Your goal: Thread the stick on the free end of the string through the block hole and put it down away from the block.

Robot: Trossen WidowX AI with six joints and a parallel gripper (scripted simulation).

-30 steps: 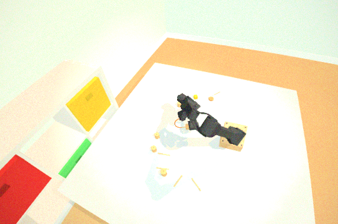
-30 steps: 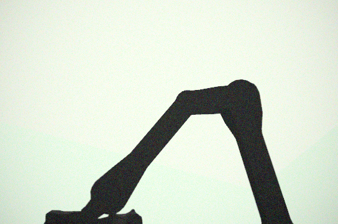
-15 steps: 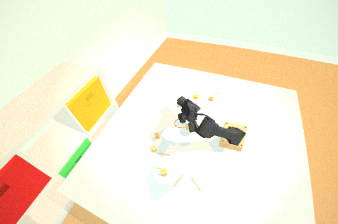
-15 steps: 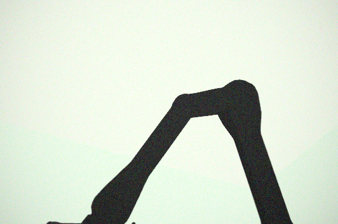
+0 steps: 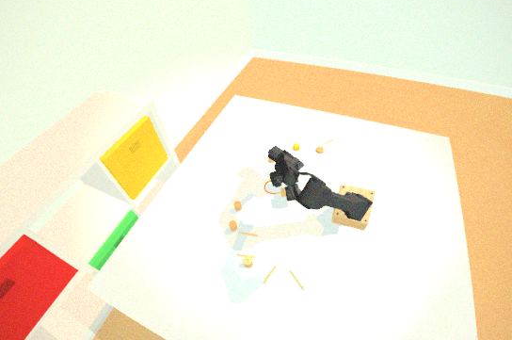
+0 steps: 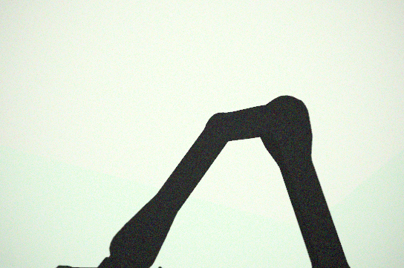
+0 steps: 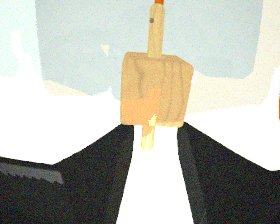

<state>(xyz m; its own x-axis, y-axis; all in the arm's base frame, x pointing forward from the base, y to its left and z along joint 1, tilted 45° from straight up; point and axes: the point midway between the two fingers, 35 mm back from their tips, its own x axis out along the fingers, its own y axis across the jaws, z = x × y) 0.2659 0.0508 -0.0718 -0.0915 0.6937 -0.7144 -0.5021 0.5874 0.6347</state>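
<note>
The square wooden block is 2 cm to the left of my gripper tip and 2 cm ahead of it. Round my gripper tip: thin wooden stick (3 cm ahead, 2 cm to the left); round wooden button (16 cm to the right, 9 cm ahead, 1 cm below); yellow piece (27 cm to the right, 6 cm ahead).
</note>
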